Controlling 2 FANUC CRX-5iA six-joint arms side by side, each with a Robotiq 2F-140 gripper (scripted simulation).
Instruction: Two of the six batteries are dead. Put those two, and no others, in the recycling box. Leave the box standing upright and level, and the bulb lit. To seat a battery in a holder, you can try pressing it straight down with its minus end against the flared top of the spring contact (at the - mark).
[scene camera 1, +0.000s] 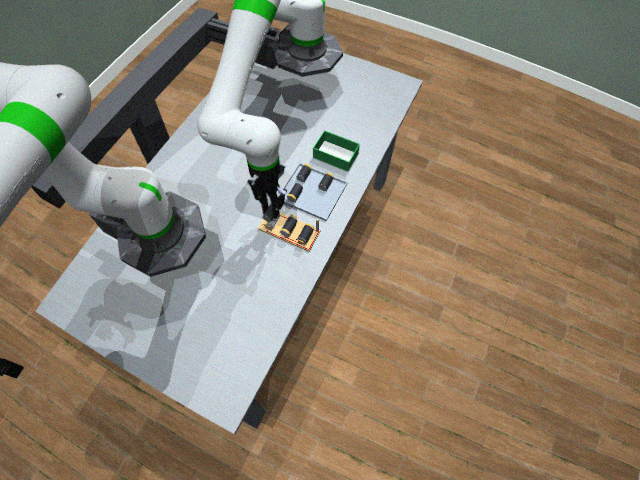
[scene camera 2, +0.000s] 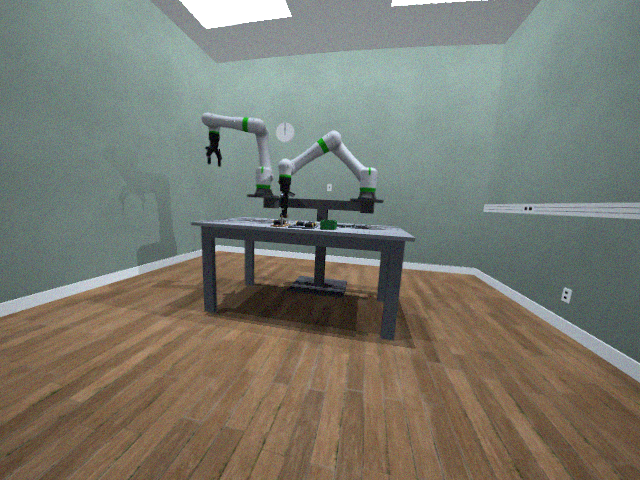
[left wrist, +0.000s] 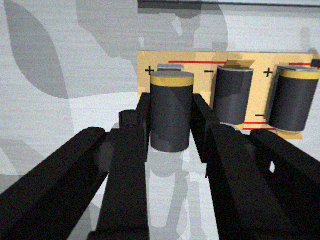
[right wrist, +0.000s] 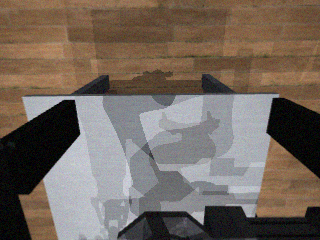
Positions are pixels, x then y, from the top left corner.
Labels:
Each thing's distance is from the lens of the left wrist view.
left gripper (left wrist: 170, 107): 0.17 m
battery (left wrist: 232, 88): 0.20 m
battery (left wrist: 171, 92): 0.14 m

